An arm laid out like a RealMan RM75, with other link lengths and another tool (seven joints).
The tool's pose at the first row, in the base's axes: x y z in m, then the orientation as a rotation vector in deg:
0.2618 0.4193 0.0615 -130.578 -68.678 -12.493
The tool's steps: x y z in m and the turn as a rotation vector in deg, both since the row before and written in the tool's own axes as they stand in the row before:
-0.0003 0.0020 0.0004 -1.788 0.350 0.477
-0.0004 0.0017 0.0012 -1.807 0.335 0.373
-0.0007 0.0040 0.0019 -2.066 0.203 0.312
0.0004 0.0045 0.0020 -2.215 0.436 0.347
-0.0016 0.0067 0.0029 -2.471 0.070 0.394
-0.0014 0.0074 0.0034 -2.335 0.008 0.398
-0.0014 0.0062 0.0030 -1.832 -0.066 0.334
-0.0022 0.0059 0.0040 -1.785 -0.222 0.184
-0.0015 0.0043 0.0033 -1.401 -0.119 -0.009
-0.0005 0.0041 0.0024 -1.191 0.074 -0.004
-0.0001 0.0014 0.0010 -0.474 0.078 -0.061
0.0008 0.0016 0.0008 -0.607 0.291 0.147
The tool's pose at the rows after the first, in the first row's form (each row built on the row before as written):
0.2632 0.4184 0.0603 -132.246 -68.202 -13.867
0.2642 0.4179 0.0585 -133.871 -67.839 -15.288
0.2669 0.4164 0.0552 -135.730 -67.625 -16.764
0.2707 0.4154 0.0522 -137.628 -67.255 -18.615
0.2751 0.4121 0.0471 -139.916 -66.986 -20.218
0.2802 0.4085 0.0417 -142.109 -66.694 -21.677
0.2844 0.4052 0.0371 -143.870 -66.446 -22.743
0.2880 0.4018 0.0315 -145.591 -66.432 -23.638
0.2908 0.3994 0.0272 -146.839 -66.595 -24.453
0.2940 0.3974 0.0242 -147.812 -66.663 -25.368
0.2952 0.3968 0.0231 -148.145 -66.752 -25.807
0.2971 0.3966 0.0225 -148.576 -66.499 -26.560

